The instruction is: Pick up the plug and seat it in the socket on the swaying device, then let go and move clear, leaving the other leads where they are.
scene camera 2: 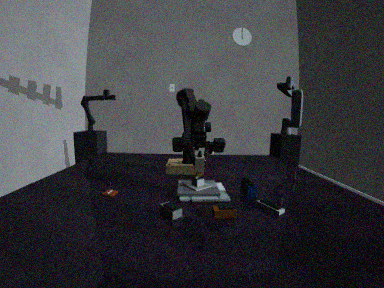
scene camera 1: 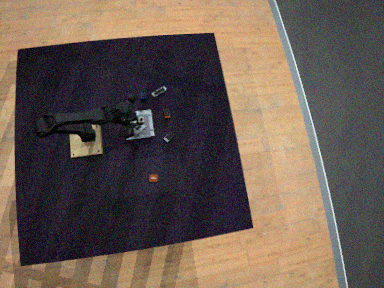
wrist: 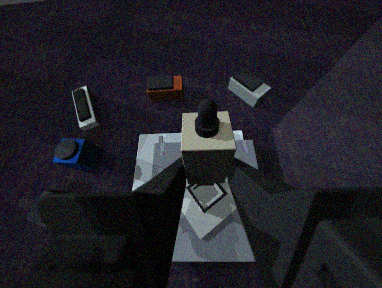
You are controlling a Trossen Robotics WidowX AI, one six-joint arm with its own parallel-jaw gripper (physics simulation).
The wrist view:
gripper
blue lead: on the table
socket device
